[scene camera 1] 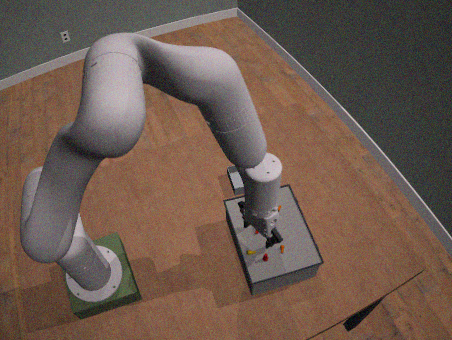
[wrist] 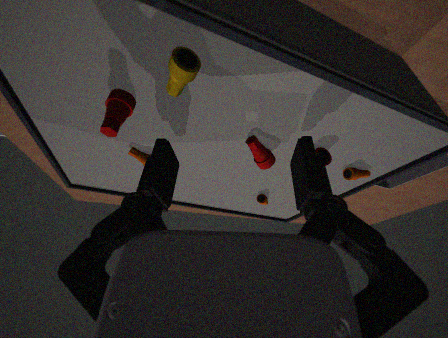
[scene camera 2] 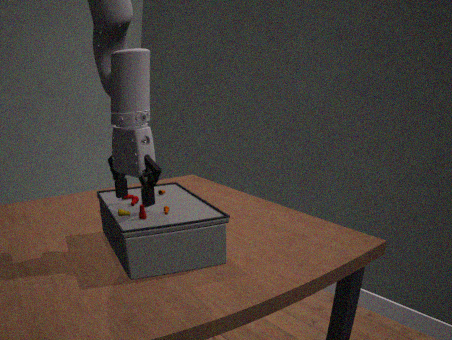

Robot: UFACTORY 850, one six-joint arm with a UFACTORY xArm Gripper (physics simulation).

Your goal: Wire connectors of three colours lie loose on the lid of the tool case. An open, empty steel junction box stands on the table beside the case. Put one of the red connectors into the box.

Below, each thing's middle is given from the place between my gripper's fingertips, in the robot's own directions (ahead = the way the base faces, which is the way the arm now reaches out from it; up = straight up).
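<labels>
My hand is 4 cm short of the tool case [scene camera 2: 193,235] and 1 cm to the right of it, at 6 cm above the case.
</labels>
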